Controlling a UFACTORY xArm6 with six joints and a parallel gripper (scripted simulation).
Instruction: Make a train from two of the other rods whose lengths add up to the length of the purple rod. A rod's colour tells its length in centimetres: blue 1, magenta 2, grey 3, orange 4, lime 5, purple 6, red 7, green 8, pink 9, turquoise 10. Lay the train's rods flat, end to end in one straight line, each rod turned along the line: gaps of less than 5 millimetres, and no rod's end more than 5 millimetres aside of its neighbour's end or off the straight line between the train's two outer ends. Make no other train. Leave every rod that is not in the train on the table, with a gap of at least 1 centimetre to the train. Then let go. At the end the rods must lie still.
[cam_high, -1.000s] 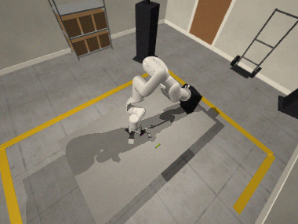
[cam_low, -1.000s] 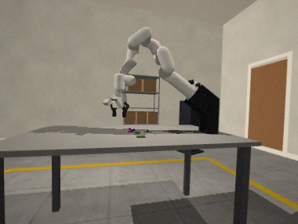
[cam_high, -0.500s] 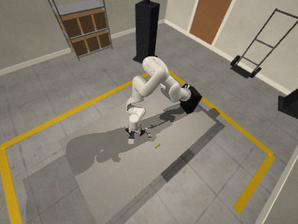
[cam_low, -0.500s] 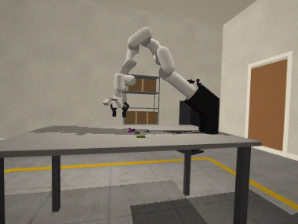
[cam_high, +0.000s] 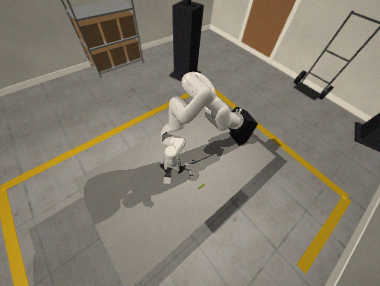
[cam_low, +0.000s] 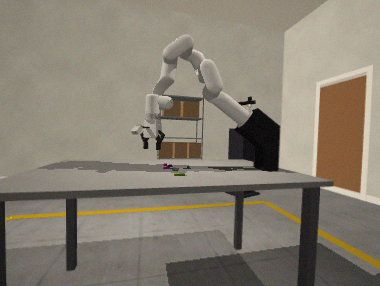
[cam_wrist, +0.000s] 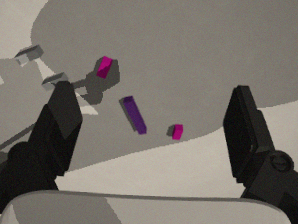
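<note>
Now: hand 21 cm past the blue rod, 5 cm to the right of it and 11 cm above it. Also, from my hand: lime rod (6 cm behind, 21 cm to the left, 11 cm below); purple rod (12 cm behind, 3 cm to the right, 11 cm below).
</note>
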